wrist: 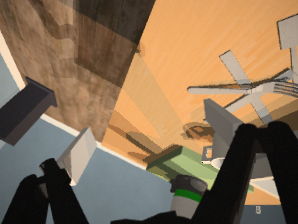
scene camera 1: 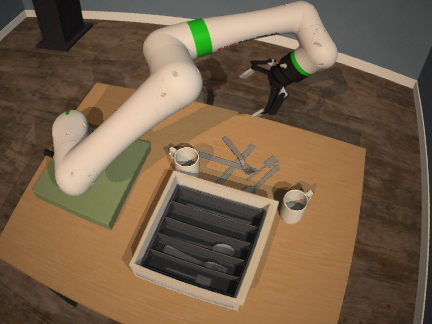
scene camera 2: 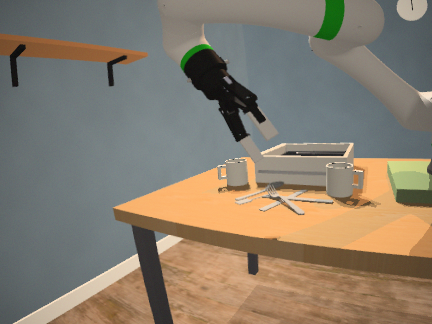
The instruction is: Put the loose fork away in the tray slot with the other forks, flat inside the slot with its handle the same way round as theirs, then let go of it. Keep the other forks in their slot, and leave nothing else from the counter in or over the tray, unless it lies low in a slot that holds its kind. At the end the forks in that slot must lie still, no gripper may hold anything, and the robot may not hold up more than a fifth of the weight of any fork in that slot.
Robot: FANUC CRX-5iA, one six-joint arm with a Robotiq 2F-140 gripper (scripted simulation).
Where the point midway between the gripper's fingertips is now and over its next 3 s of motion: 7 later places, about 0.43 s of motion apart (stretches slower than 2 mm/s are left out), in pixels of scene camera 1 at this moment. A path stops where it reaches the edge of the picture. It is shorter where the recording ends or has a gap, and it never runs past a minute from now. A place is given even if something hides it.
My gripper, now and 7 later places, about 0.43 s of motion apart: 248,95; 248,98; 247,104; 243,114; 241,122; 240,122; 235,134; 235,137
